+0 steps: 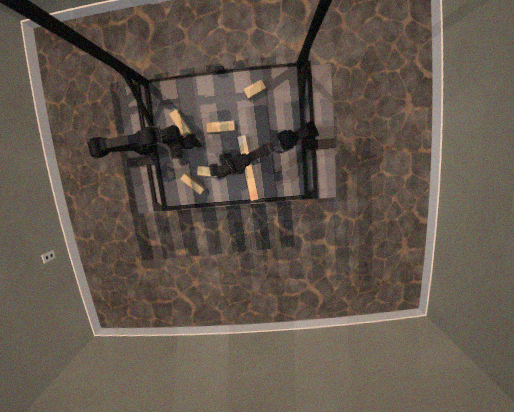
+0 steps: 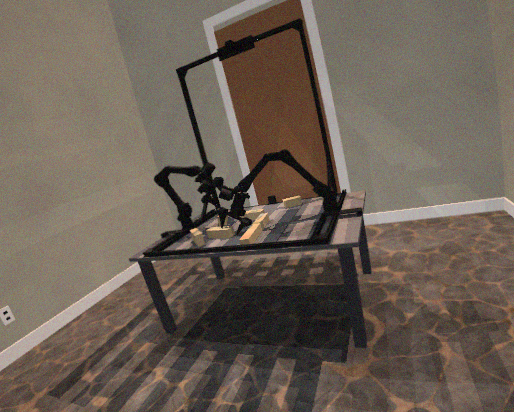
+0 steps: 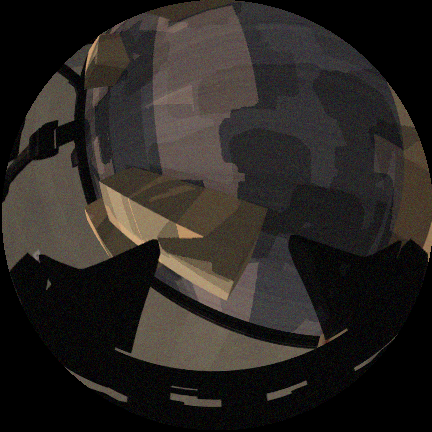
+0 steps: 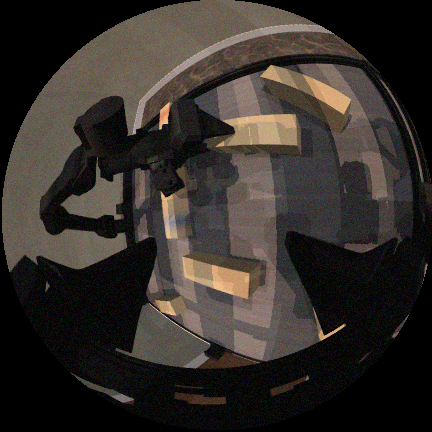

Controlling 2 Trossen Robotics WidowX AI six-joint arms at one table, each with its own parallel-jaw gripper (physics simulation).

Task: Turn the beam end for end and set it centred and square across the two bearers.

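Frame: origin at the left arm's base, x right, y back, z down, level; millimetres.
Where they show: left gripper, fingertip midpoint: (image 2: pixel 229 231) (image 3: pixel 225 244) (image 4: pixel 221 139); right gripper, fingertip midpoint: (image 1: pixel 196 147) (image 2: pixel 220 200) (image 4: pixel 222 241); left arm's base at its link origin: (image 1: pixel 308 131) (image 2: pixel 331 209) (image 4: pixel 126 224); right arm's base at its link origin: (image 1: pixel 149 147) (image 2: pixel 188 227) (image 3: pixel 75 129).
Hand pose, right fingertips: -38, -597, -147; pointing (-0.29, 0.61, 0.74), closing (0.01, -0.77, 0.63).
Each offset is from my right fingertips to the top centre of the thing, as dx, dy, dz. Level surfaces: height alone.
The long pale beam @(-137, +245, +122) (image 1: pixel 251 182) (image 2: pixel 253 232) (image 4: pixel 176 202) lies flat on the table, a blue mark near one end and red at the other; the left arm crosses over it. Two shorter, roughly parallel blocks look like the bearers: one @(+105, +114, +119) (image 1: pixel 220 126) (image 2: pixel 255 213) (image 4: pixel 217 277), the other @(-136, +31, +119) (image 1: pixel 204 171) (image 2: pixel 220 232) (image 3: pixel 225 250) (image 4: pixel 265 132). My left gripper (image 1: pixel 214 171) (image 2: pixel 233 225) (image 3: pixel 225 244) is open and empty, low beside the second block. My right gripper (image 1: pixel 197 142) (image 2: pixel 215 197) (image 4: pixel 222 241) is open and empty, above the table between the blocks.
Other pale blocks lie on the table @(dz +166) (image 2: pixel 345 230): one @(+130, -101, +116) (image 1: pixel 180 122) by the right arm, one @(-195, -80, +103) (image 1: pixel 192 184) (image 2: pixel 197 236) (image 4: pixel 307 97) near the frame's edge, one @(+285, +319, +119) (image 1: pixel 255 89) (image 2: pixel 292 201) (image 4: pixel 170 304) farther off. The two arms are close together. A black frame surrounds the work area.
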